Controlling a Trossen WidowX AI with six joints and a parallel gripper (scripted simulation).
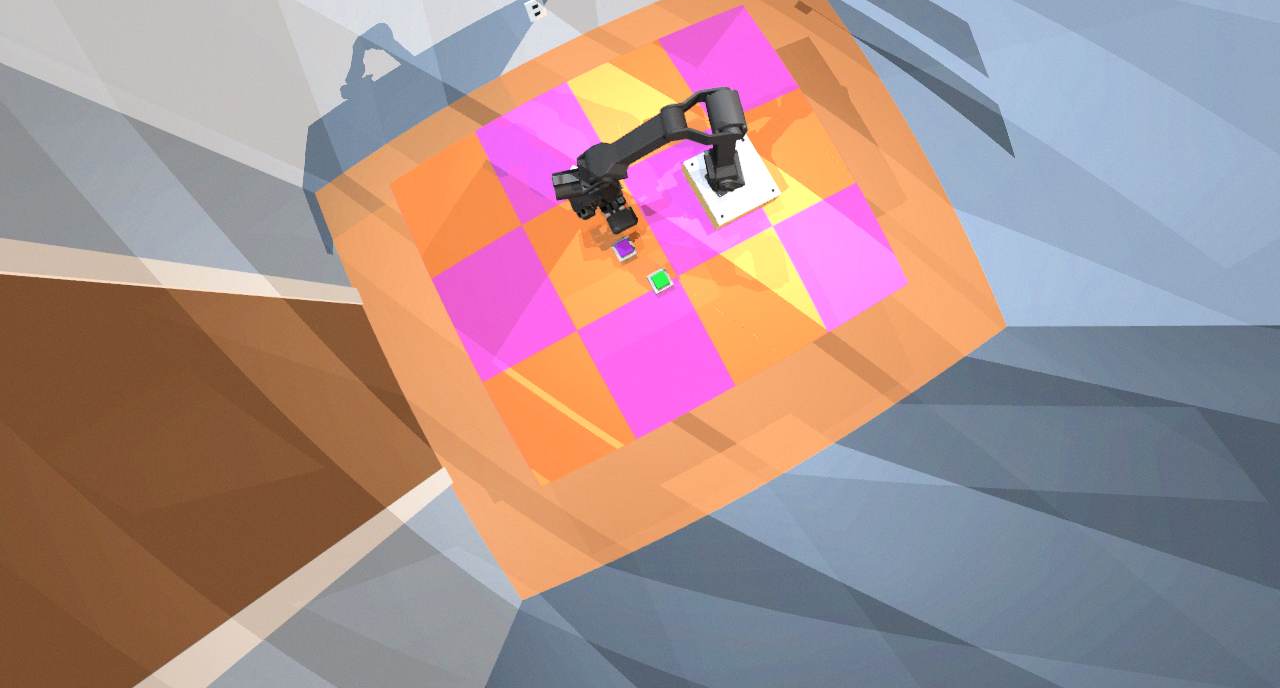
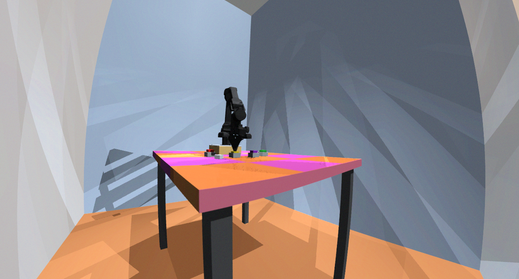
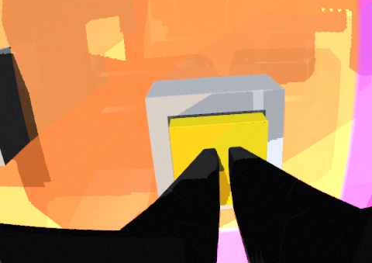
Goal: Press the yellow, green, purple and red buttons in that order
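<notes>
Right now the yellow button is 10 mm below my gripper tip. Round my gripper tip: small white block (120 mm to the right, 30 mm ahead, 20 mm below); green button (220 mm to the left); purple button (110 mm to the left, 30 mm ahead).
</notes>
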